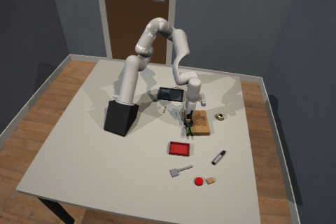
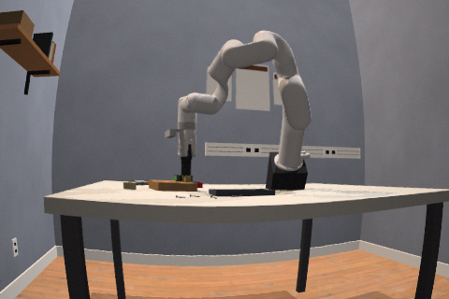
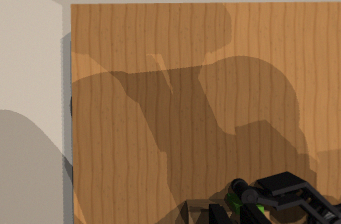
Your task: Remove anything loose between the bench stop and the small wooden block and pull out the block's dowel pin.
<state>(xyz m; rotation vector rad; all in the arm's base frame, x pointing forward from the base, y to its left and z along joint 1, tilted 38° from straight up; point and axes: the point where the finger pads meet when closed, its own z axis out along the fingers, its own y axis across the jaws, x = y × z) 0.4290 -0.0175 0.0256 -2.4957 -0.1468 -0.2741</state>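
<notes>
The dowel pin lies 2 cm below my hand. The rest, counted from my hand: red tray: 4 cm behind, 23 cm to the right, 7 cm below; then small wooden block: 4 cm below; then loose dowel: 18 cm behind, 10 cm to the left, 7 cm below.
</notes>
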